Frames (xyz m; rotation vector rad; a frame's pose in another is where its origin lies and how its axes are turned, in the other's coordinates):
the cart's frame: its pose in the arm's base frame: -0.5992 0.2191 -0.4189 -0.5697 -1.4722 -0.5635
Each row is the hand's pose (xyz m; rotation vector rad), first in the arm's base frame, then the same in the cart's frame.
Working: the arm's base frame: its pose in the cart's frame: 0.4332 0.2294 -0.5850 0.5697 1.4722 0.5635

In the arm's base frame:
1: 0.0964 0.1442 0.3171 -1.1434 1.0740 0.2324
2: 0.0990 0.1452 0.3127 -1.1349 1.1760 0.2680
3: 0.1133 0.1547 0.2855 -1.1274 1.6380 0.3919
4: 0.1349 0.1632 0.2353 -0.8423 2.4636 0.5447
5: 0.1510 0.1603 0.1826 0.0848 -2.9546 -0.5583
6: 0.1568 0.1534 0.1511 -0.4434 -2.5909 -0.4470
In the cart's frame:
1: 0.7518 0.3975 -0.5550 -0.5929 1.6978 1.9047
2: 0.7475 0.4000 -0.5563 -0.6112 1.7674 1.9769
3: 0.7205 0.4169 -0.5612 0.7663 -2.0055 -2.2504
4: 0.6708 0.4382 -0.5727 0.6082 -1.5946 -1.5703
5: 0.6185 0.4474 -0.5877 0.3525 -1.2321 -0.8237
6: 0.5872 0.4464 -0.5973 0.1703 -1.0032 -0.3852

